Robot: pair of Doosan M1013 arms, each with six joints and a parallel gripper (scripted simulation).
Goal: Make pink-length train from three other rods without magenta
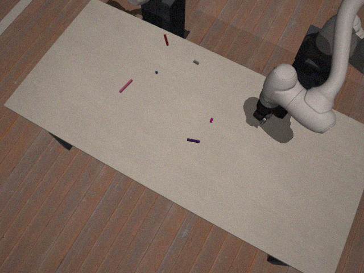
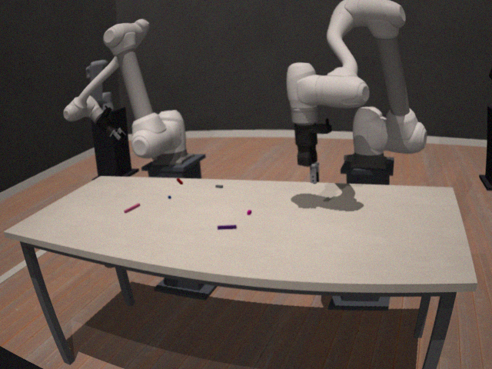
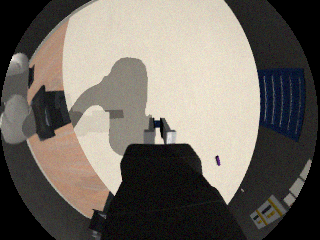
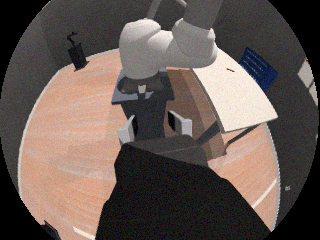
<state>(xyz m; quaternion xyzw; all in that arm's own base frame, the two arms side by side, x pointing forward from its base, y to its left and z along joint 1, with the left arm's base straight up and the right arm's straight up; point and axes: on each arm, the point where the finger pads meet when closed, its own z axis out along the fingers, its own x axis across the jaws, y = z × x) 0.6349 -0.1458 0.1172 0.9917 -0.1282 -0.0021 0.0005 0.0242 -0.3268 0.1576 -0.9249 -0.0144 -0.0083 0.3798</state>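
The magenta rod lies 6 cm ahead of my left hand, 22 cm to the right of it and 11 cm below it. From my left hand the other things lie so: purple rod (19 cm ahead, 25 cm to the right, 11 cm below); then grey rod (21 cm behind, 44 cm to the right, 11 cm below); then red rod (26 cm behind, 65 cm to the right, 11 cm below).
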